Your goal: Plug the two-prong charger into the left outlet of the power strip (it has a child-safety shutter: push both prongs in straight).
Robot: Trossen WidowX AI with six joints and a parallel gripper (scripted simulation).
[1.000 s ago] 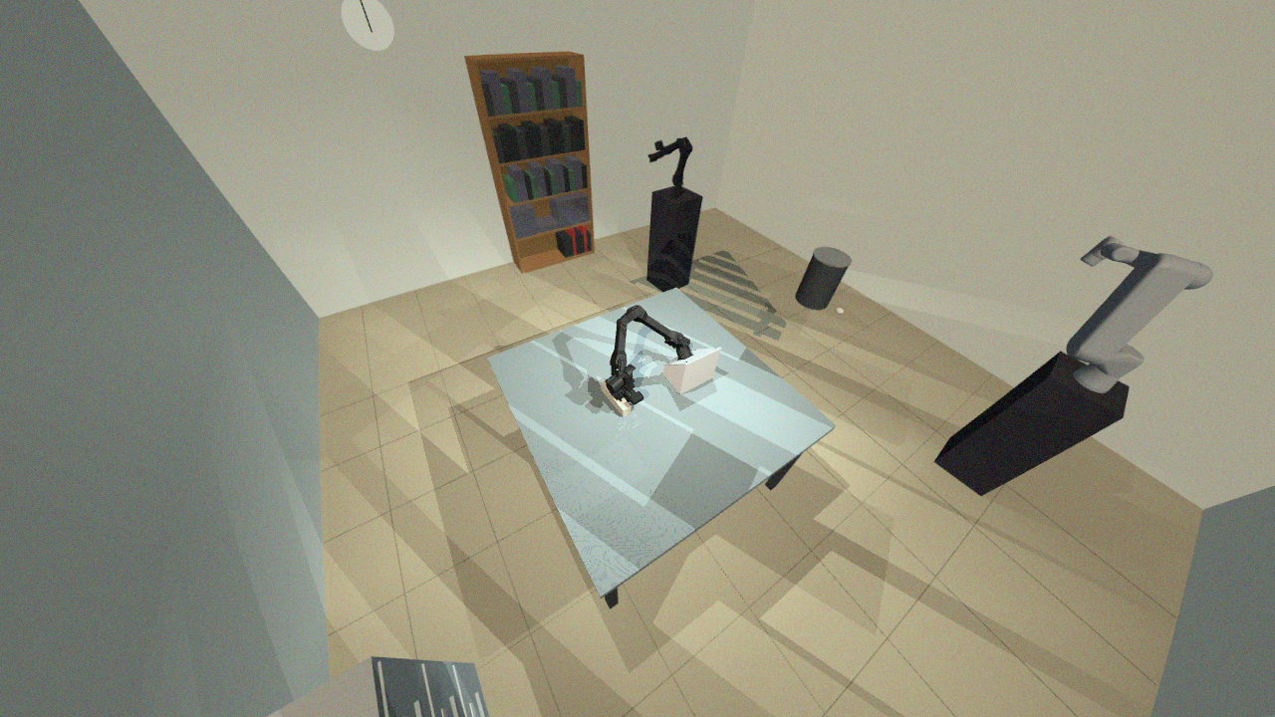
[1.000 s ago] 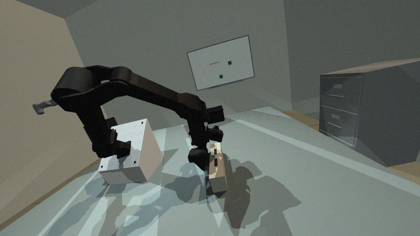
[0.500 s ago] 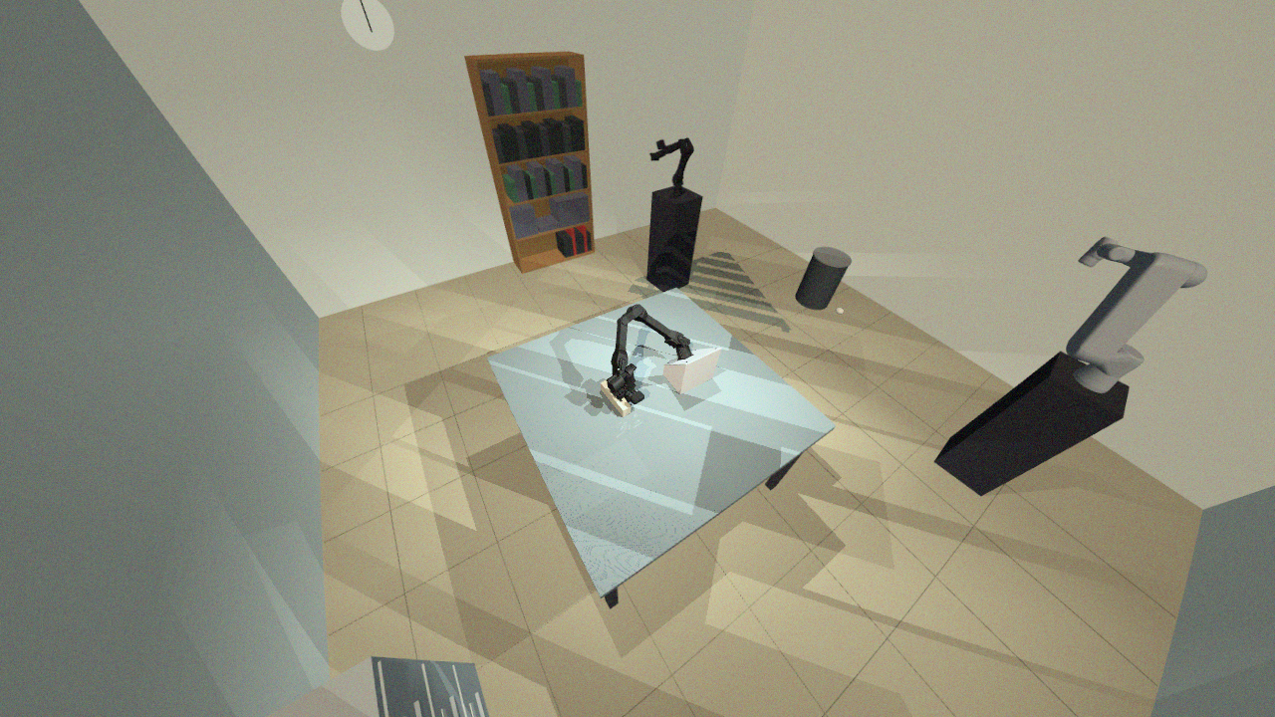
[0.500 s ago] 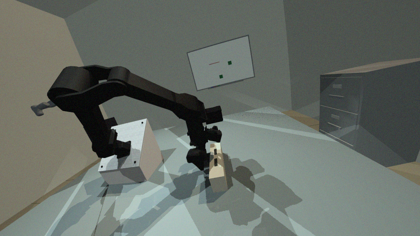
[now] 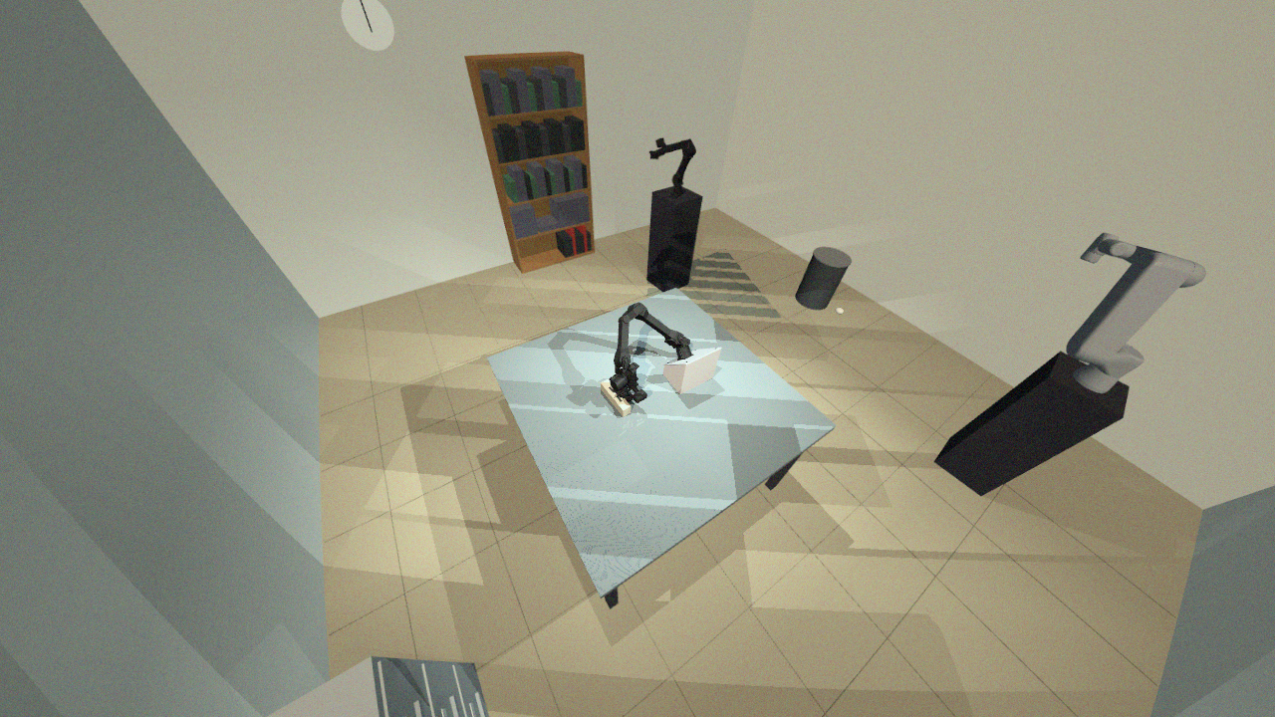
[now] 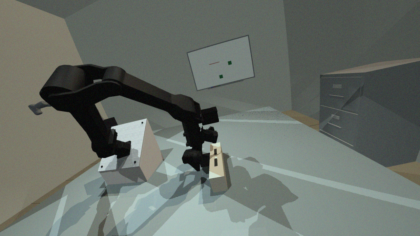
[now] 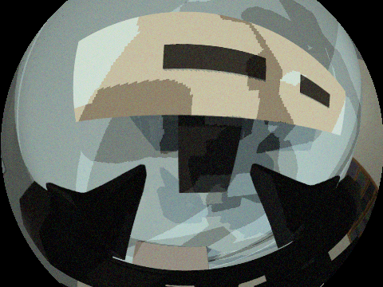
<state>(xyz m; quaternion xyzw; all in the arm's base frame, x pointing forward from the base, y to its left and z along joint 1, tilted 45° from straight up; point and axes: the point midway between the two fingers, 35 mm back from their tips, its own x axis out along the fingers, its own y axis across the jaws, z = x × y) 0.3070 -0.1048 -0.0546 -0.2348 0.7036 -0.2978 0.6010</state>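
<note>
My gripper tip is 40 mm short of the black two-prong charger and 10 mm below it.
</note>
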